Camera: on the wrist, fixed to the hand. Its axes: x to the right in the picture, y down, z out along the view.
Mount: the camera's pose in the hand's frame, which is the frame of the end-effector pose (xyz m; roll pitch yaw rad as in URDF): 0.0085 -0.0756 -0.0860 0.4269 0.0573 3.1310
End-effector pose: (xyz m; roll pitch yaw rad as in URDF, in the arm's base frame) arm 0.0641 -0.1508 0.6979 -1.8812 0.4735 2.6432
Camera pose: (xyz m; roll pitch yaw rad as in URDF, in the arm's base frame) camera 0.0462 -0.0741 0.7815 2.2785 -0.4801 -0.4332
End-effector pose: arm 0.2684 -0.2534 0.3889 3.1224 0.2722 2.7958
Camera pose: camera 0.2131 -0.3156 0.4680 -2.6982 -0.3297 -0.3358
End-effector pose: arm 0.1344 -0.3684 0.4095 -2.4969 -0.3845 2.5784
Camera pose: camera 0.1593 -0.3945 0.5185 2.9404 0.3447 -0.5176
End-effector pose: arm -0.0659 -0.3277 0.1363 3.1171 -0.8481 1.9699
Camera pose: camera -0.1151 -0.4108 0.1983 -2.6804 0.7905 -1.1587
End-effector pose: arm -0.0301 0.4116 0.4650 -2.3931 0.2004 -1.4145
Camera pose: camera -0.0284 0.3804 0.5755 2.8099 -0.2349 1.7752
